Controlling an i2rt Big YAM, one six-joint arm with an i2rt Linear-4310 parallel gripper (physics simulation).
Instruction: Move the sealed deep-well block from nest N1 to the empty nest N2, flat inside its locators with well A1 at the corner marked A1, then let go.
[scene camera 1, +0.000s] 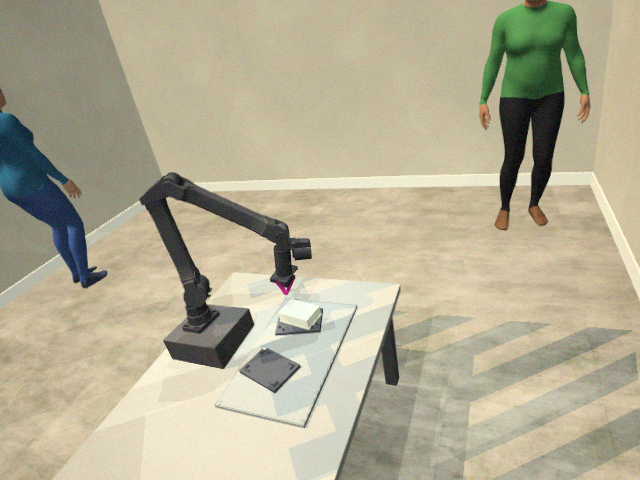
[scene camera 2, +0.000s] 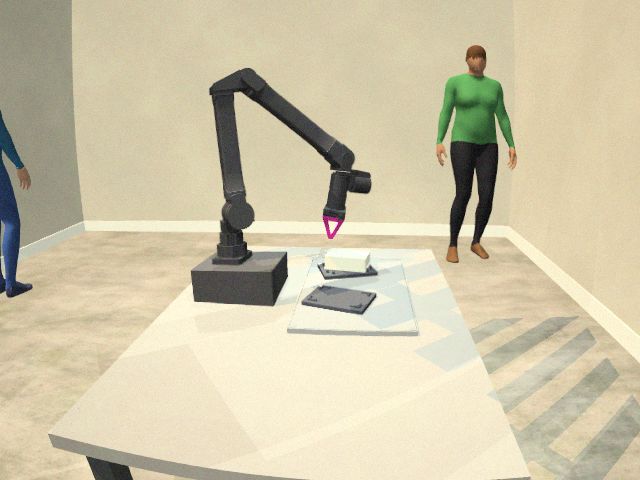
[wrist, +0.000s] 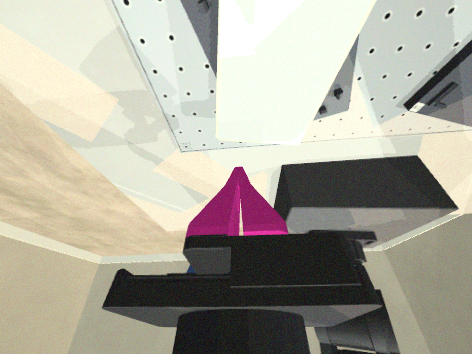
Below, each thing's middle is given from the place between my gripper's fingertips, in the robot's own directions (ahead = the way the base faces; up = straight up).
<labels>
My gripper is now 6 cm short of the white block (scene camera 2: 336, 259), 6 cm above it and 3 cm to the left of it.
</labels>
